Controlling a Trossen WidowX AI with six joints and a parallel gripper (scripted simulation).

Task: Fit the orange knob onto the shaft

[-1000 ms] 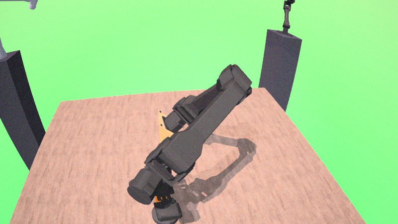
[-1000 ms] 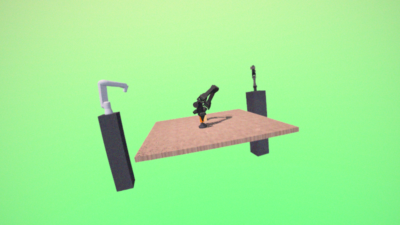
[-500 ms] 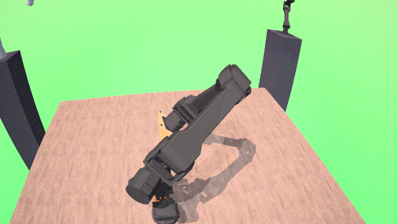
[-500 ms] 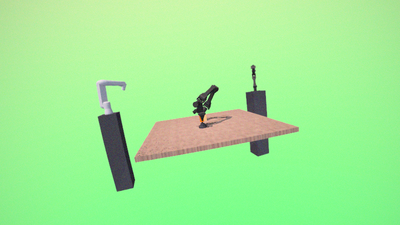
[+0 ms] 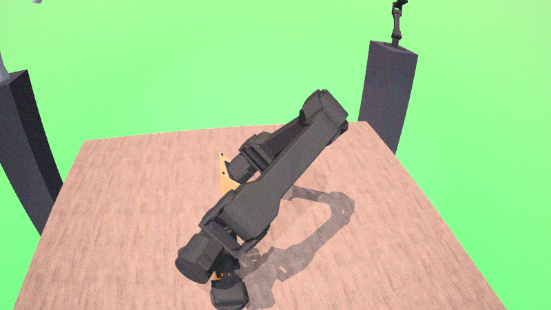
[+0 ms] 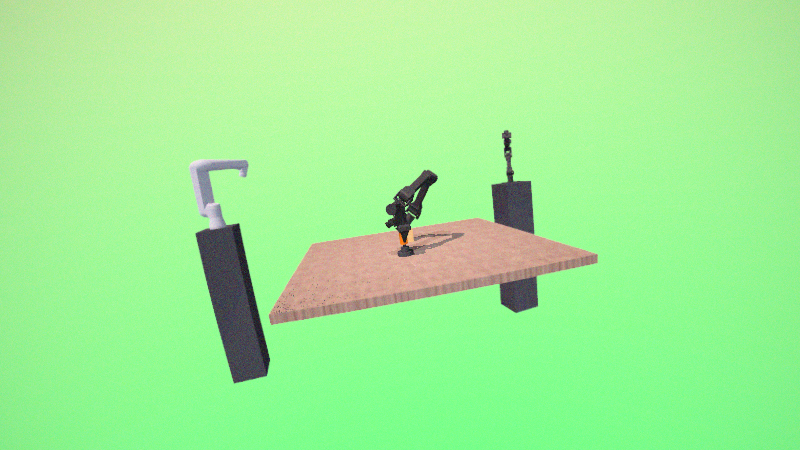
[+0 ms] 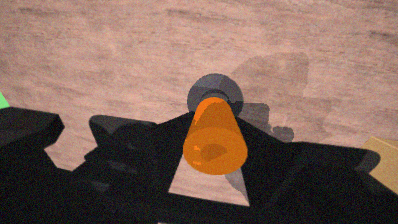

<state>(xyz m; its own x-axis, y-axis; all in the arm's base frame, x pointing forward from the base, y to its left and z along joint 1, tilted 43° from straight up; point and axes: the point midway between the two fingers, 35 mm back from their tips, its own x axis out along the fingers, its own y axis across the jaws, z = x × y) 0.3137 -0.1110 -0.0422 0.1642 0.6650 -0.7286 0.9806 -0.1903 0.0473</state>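
My gripper tip is 2 cm below the orange knob. Round my gripper tip: dark round pedestal (4 cm below).
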